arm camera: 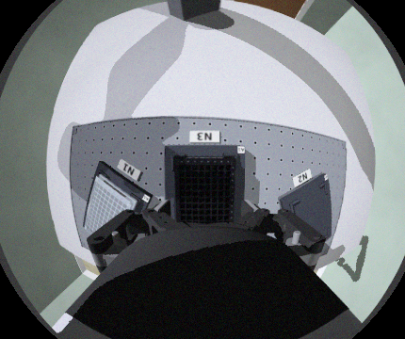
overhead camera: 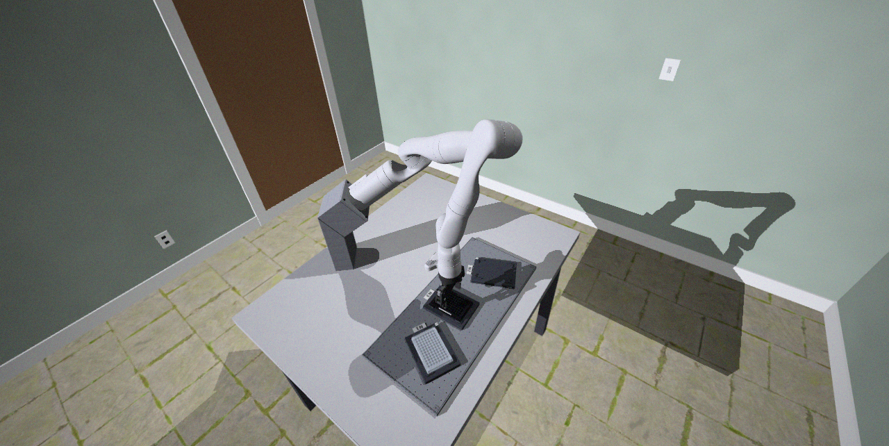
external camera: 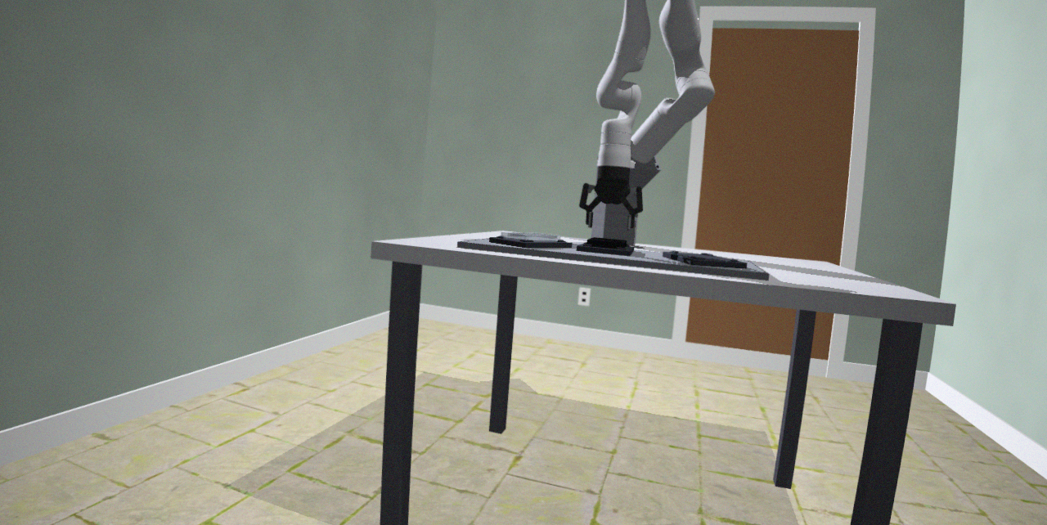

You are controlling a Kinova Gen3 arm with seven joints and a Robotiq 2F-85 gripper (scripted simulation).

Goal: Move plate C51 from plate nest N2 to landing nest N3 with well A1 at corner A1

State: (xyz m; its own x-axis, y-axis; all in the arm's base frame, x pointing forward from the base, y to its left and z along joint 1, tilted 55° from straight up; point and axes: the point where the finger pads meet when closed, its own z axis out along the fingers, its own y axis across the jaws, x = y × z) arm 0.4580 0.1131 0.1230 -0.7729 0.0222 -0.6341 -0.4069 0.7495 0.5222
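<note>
Now: the landing nest N3 5 cm below my hand. Also, from my hand: plate nest N2 (4 cm behind, 22 cm to the left, 5 cm below); N2 tag (11 cm behind, 15 cm to the left, 6 cm below); N3 tag (8 cm behind, 5 cm to the right, 6 cm below).
</note>
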